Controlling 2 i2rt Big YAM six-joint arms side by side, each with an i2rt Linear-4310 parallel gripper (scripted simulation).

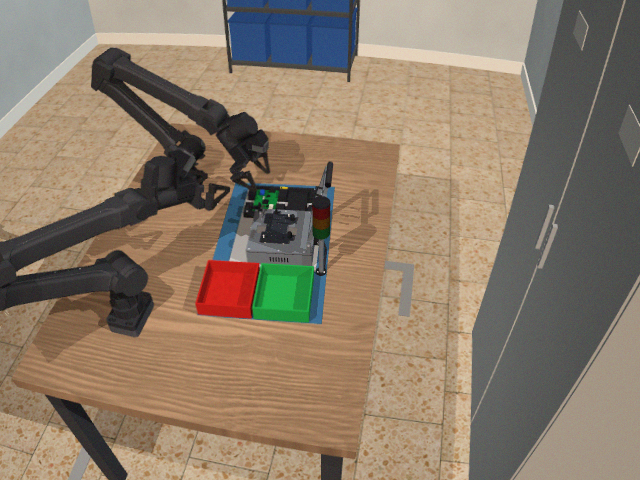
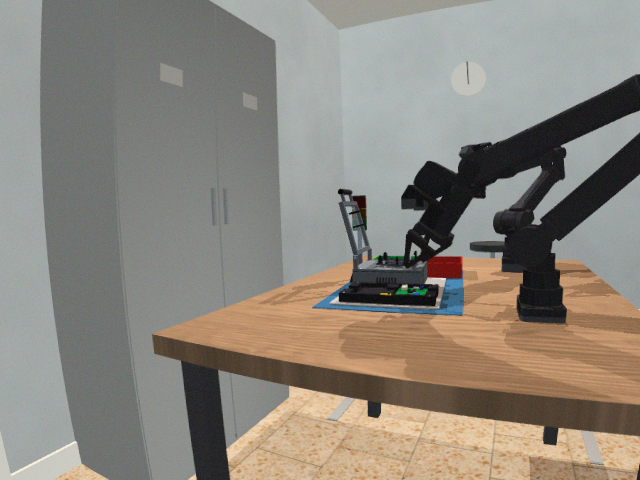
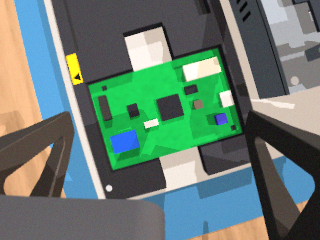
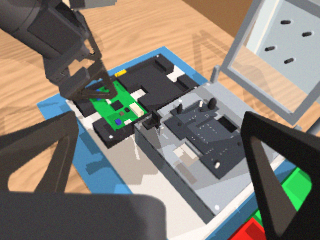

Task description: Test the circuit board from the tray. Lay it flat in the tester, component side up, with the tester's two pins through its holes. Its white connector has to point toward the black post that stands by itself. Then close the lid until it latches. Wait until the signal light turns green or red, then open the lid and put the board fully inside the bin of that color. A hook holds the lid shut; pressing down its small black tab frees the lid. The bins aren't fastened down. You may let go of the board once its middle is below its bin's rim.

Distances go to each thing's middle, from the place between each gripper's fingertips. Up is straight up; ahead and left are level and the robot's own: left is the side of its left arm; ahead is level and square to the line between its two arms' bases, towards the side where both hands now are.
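Scene:
The clear lid (image 2: 351,215) is 200 mm ahead of my left hand, 170 mm to the right of it and 90 mm above it. The red bin (image 1: 225,283) is 380 mm to the right of my left hand, 80 mm below it and 20 mm behind it, and the green bin (image 1: 287,290) is 370 mm to the right of my left hand, 130 mm ahead of it and 80 mm below it. As for the green circuit board (image 3: 177,105), my left gripper (image 2: 413,264) is 80 mm above it, 10 mm to the left of it and 10 mm short of it.
The red bin is 240 mm below my right hand (image 1: 218,182), 160 mm to the right of it and 40 mm ahead of it. The green circuit board is 240 mm below my right hand, 210 mm to the left of it and 80 mm ahead of it, and the green bin is 240 mm below my right hand too, 190 mm ahead of it and 150 mm to the right of it. My right hand is 270 mm short of the clear lid, 70 mm above it and 50 mm to the right of it.

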